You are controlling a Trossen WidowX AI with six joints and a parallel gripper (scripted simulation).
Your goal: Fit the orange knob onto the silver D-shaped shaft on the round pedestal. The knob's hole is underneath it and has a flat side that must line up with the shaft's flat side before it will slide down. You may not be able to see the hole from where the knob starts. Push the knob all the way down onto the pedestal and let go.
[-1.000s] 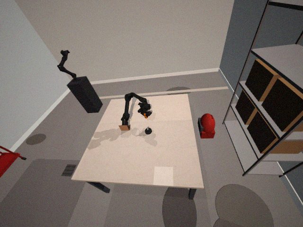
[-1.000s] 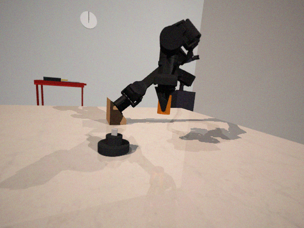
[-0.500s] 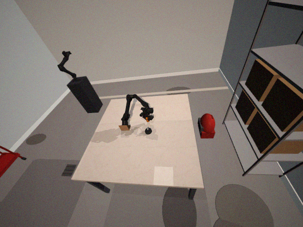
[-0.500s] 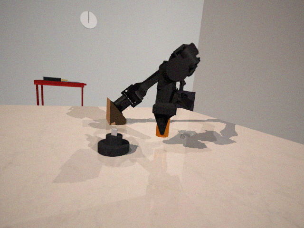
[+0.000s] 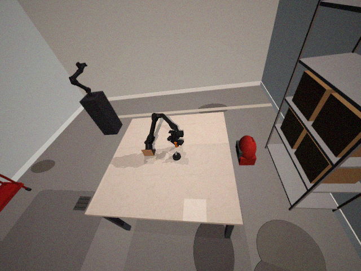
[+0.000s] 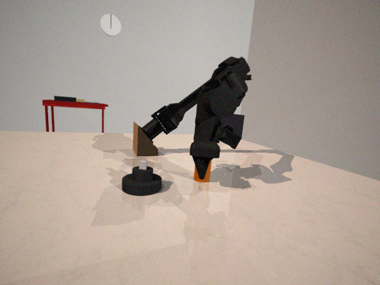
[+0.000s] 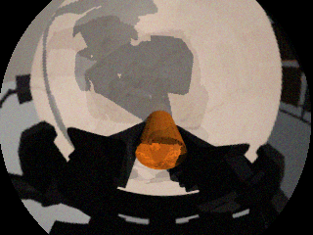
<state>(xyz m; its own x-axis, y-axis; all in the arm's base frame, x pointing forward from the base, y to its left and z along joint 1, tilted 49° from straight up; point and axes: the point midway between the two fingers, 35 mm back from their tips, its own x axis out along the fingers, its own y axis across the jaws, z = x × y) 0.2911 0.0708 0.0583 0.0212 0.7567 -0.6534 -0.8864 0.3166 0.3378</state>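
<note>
My gripper tip is 3 cm below the orange knob. Round my gripper tip: round pedestal 2 cm ahead, 15 cm to the right, 2 cm above.
</note>
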